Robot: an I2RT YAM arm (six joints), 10 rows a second.
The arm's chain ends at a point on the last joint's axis. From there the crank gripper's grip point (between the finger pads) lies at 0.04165 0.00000 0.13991 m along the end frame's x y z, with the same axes.
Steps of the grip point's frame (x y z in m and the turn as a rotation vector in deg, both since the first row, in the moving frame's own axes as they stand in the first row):
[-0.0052 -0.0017 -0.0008 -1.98 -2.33 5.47]
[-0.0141 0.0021 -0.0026 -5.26 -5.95 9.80]
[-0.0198 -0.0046 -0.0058 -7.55 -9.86 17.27]
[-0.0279 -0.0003 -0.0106 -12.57 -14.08 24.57]
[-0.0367 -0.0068 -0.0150 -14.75 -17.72 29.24]
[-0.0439 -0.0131 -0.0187 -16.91 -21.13 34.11]
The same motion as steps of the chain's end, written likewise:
[0.0009 -0.0103 -0.0022 -1.98 -2.33 5.47]
[0.0022 -0.0167 -0.0052 -5.26 -5.95 9.80]
[0.0090 -0.0318 -0.0087 -7.55 -9.86 17.27]
[0.0162 -0.0404 -0.0110 -12.57 -14.08 24.57]
[0.0196 -0.0511 -0.0134 -14.75 -17.72 29.24]
[0.0243 -0.0605 -0.0143 -16.91 -21.13 34.11]

